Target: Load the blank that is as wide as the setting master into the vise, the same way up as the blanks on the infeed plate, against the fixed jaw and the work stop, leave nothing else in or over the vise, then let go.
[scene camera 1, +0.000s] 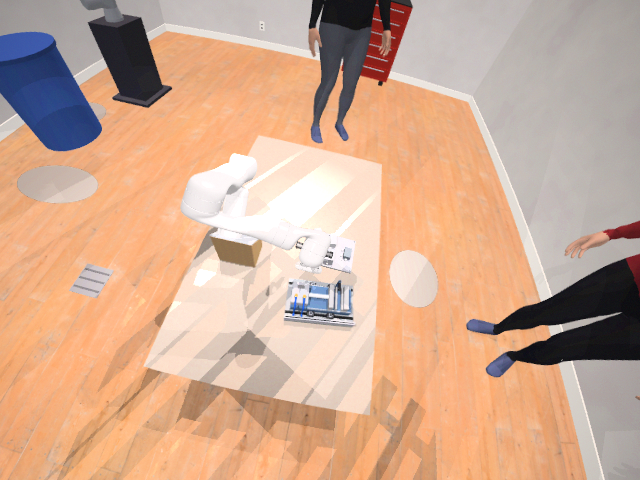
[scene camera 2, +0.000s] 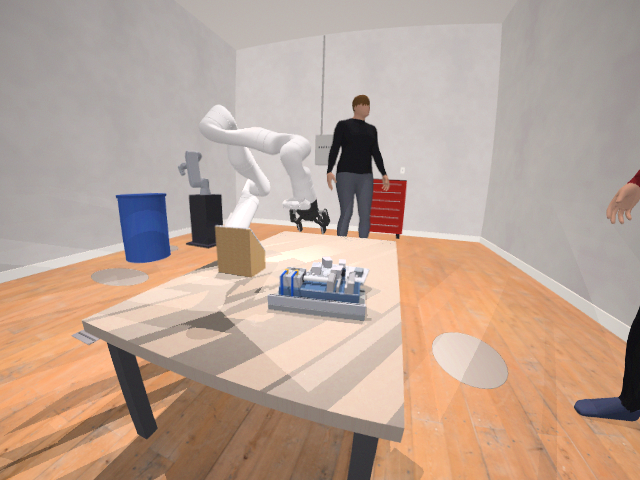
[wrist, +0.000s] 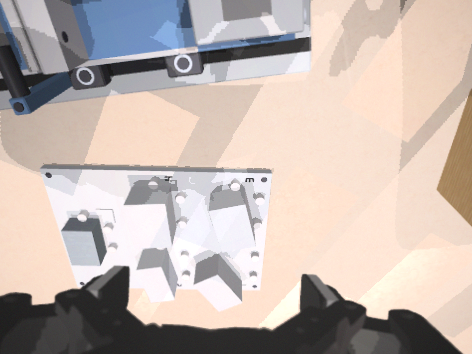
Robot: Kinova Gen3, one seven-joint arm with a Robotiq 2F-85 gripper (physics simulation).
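Where they show: gripper, fingertip midpoint: (scene camera 2: 312, 231) (wrist: 215, 288); arm's base at its link origin: (scene camera 1: 230, 235) (scene camera 2: 234, 234).
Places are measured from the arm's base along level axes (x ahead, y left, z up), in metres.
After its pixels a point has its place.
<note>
The infeed plate (wrist: 57, 185) @[x 0.542, y 0.093, z -0.159 m] (scene camera 2: 366, 272) @[x 0.548, y 0.207, z -0.159 m] bears several pale blanks of different widths. A wide one (wrist: 147, 220) @[x 0.435, y 0.109, z -0.123 m], one to its right (wrist: 232, 225) @[x 0.344, y 0.112, z -0.123 m] and two (wrist: 157, 282) @[x 0.431, y 0.205, z -0.123 m] (wrist: 218, 285) @[x 0.356, y 0.207, z -0.123 m] nearer my fingers show in the wrist view. A darker grey block (wrist: 84, 242) @[x 0.514, y 0.155, z -0.134 m] stands at the plate's left; I cannot tell if it is the setting master. The vise (scene camera 1: 319, 304) @[x 0.441, y -0.143, z -0.107 m] (scene camera 2: 328, 294) @[x 0.487, y -0.159, z -0.114 m] (wrist: 130, 30) @[x 0.428, y -0.080, z -0.107 m] has a blue body and pale jaws; whether a blank sits between them is unclear. My gripper (scene camera 2: 311, 227) @[x 0.357, y 0.019, z 0.040 m] (wrist: 215, 288) @[x 0.357, y 0.019, z 0.040 m] is open and empty, high above the plate's near side.
A dark rod with a blue arm (wrist: 45, 93) @[x 0.495, y -0.033, z -0.096 m] stands at the vise's side facing the plate. A wooden block (scene camera 1: 236, 250) @[x 0.041, y -0.044, z -0.035 m] (scene camera 2: 240, 251) @[x 0.064, y -0.042, z -0.059 m] (wrist: 460, 175) @[x 0.107, y 0.046, z -0.138 m] stands on the table (scene camera 1: 232, 310) @[x 0.093, y -0.256, z -0.167 m] (scene camera 2: 248, 351) @[x 0.378, y -0.429, z -0.167 m] to the left in both scene views. Two people stand beyond the table edges.
</note>
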